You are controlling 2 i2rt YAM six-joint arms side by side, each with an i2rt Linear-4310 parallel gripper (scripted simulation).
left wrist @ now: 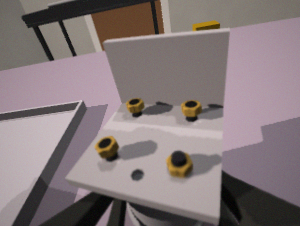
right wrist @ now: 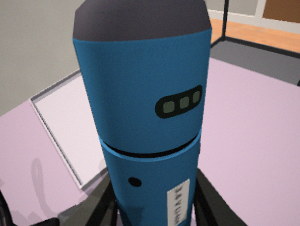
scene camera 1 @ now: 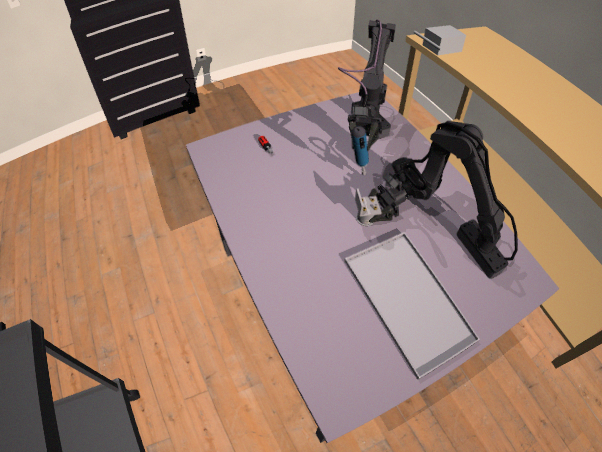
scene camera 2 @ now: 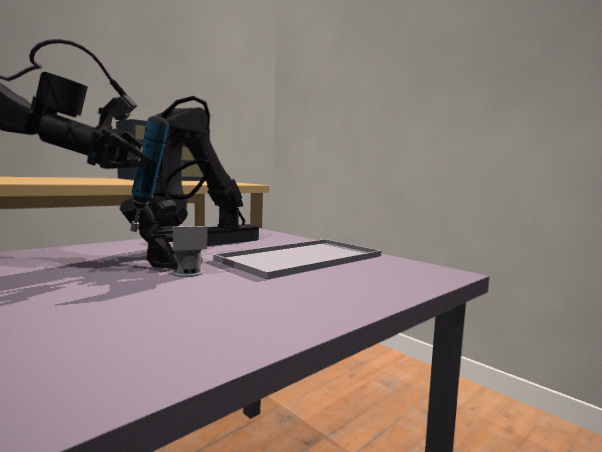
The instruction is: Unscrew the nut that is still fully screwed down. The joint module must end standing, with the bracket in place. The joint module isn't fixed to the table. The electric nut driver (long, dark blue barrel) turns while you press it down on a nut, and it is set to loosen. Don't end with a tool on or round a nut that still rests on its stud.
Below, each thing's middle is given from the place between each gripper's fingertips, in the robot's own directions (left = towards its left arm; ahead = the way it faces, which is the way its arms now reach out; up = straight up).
The white L-shaped bracket (left wrist: 165, 70) is 5 cm above my left hand. Also, from my left hand: shallow tray (scene camera 1: 431, 329) (32 cm to the left, 3 cm ahead, 2 cm below).
I see my right gripper (scene camera 2: 153, 161) 80 mm to the right of the white L-shaped bracket and 170 mm above it. The rest, counted from my right hand: shallow tray: 30 mm ahead, 400 mm to the left, 240 mm below.
